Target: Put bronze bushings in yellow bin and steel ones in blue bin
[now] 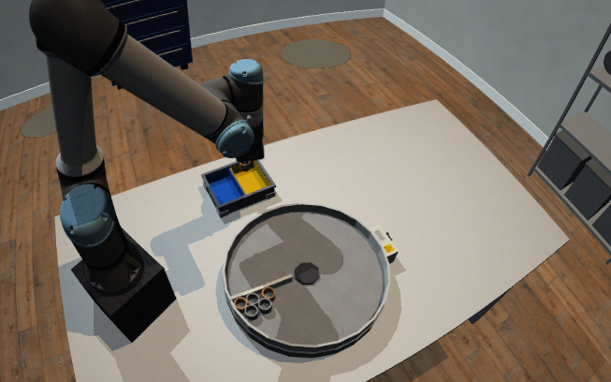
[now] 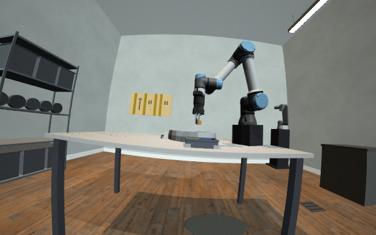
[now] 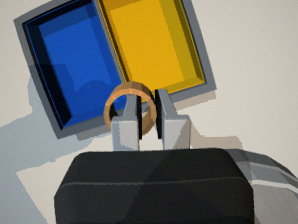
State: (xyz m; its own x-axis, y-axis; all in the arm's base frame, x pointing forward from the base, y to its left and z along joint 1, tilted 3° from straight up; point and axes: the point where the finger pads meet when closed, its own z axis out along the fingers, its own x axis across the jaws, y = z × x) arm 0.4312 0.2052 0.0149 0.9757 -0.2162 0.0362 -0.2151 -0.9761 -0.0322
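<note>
Right now the bin is 13 cm below my hand, 4 cm to the left of it and 3 cm behind it. Also, from my hand: round grey turntable: 33 cm to the right, 10 cm below, 2 cm ahead.
</note>
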